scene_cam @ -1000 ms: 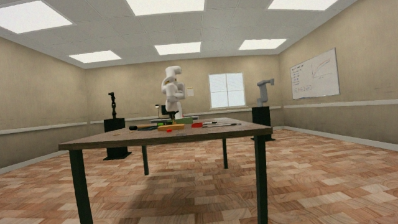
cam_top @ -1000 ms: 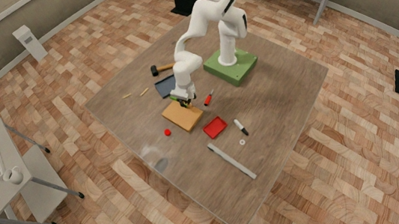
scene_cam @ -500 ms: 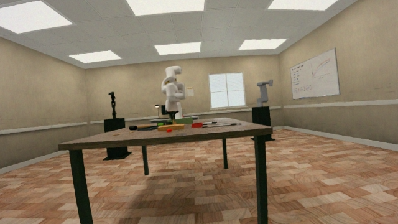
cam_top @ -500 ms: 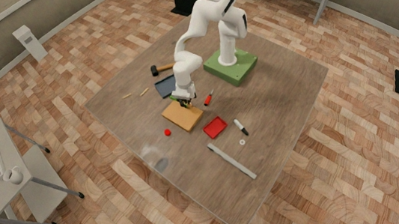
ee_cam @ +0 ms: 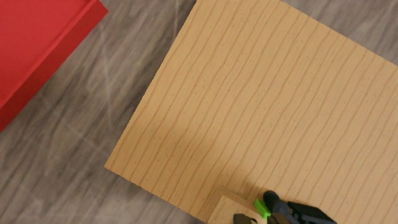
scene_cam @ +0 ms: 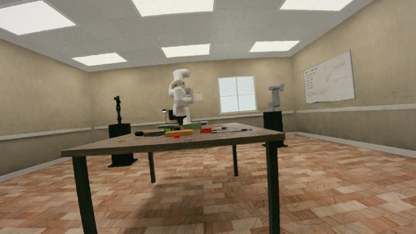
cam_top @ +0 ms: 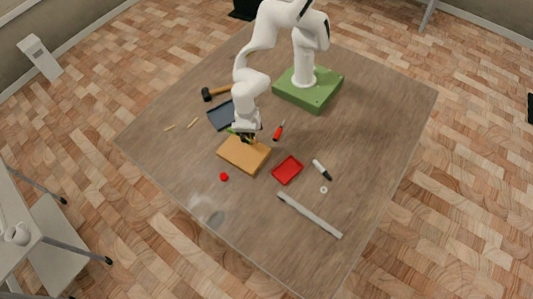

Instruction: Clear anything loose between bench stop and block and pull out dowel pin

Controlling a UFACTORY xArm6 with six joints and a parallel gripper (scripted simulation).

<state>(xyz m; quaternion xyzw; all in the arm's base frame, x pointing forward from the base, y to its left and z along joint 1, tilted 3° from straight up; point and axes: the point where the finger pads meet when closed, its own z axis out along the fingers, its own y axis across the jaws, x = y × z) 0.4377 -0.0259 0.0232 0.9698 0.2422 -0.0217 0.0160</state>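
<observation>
The dowel pin lies 2 cm below my hand. Also, from my hand: tan bench board 5 cm ahead, 1 cm to the right, 7 cm below; red cap 20 cm ahead, 2 cm to the right, 8 cm below; small wooden block 5 cm below.
</observation>
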